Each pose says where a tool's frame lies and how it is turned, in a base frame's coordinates. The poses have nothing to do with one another.
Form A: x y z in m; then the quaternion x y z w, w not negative.
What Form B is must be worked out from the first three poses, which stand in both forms.
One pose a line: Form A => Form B
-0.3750 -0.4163 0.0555 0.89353 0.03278 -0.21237 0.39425 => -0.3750 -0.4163 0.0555 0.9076 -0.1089 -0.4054 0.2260 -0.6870 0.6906
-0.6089 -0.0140 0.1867 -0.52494 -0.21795 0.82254 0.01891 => -0.6089 -0.0140 0.1867 -0.4482 0.2599 -0.8553 0.1977 -0.9043 -0.3784
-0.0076 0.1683 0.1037 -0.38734 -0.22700 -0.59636 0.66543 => -0.0076 0.1683 0.1037 0.1857 -0.6178 0.7641 0.9695 -0.0114 -0.2447
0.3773 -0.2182 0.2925 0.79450 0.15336 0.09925 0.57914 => 0.3773 -0.2182 0.2925 0.9333 0.3586 -0.0199 0.1287 -0.2822 0.9507
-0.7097 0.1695 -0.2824 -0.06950 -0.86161 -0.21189 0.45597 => -0.7097 0.1695 -0.2824 -0.5745 -0.0735 0.8152 0.3130 0.9005 0.3018
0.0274 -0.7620 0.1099 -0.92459 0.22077 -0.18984 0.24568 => 0.0274 -0.7620 0.1099 0.8304 -0.5015 0.2426 -0.3150 -0.7818 -0.5381
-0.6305 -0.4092 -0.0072 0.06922 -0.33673 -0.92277 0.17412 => -0.6305 -0.4092 -0.0072 -0.9298 -0.3680 -0.0105 0.2747 -0.7126 0.6456
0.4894 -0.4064 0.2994 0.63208 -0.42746 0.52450 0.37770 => 0.4894 -0.4064 0.2994 0.0844 -0.1442 0.9860 -0.9366 -0.3492 0.0291
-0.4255 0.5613 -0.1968 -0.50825 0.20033 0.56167 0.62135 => -0.4255 0.5613 -0.1968 0.2888 0.4944 -0.8199 -0.9016 -0.1476 -0.4066
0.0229 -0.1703 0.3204 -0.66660 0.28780 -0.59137 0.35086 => 0.0229 -0.1703 0.3204 0.1349 -0.7987 0.5865 0.0313 -0.5881 -0.8082
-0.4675 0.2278 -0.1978 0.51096 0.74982 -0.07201 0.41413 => -0.4675 0.2278 -0.1978 -0.1348 0.7066 -0.6946 0.8259 0.4675 0.3152
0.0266 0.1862 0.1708 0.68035 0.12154 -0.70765 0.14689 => 0.0266 0.1862 0.1708 -0.0311 -0.0425 -0.9986 0.3733 -0.9273 0.0279
